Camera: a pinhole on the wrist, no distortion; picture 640 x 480 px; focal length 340.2 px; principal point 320.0 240.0 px. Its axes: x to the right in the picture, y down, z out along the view. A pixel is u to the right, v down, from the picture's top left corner.
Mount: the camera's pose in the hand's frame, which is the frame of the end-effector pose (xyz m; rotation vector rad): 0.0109 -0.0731 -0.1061 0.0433 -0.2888 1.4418
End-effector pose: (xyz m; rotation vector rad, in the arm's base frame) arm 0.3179 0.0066 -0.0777 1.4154 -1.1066 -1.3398
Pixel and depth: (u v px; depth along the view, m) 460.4 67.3 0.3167
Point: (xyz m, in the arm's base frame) 0.0712 -0.1149 -0.1483
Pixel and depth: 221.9 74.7 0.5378
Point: -0.0799 -0.0734 -0.4890
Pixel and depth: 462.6 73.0 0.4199
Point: -0.0447 -0.1514 -0.1437
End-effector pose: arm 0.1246 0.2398 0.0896 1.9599 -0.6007 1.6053
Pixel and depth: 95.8 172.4 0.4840
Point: 0.6644 0.4172 -0.0251
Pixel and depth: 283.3 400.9 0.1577
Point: 0.2017 0.3047 -0.0176
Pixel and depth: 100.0 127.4 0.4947
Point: 0.6994 0.4131 0.0335
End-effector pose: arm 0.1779 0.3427 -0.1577 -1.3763 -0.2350 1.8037
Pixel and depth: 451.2 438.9 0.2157
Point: 0.1060 0.2889 -0.0073
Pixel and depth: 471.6 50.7 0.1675
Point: 0.1232 0.4573 -0.1551
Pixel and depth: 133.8 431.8 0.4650
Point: 0.1688 0.4172 0.4101
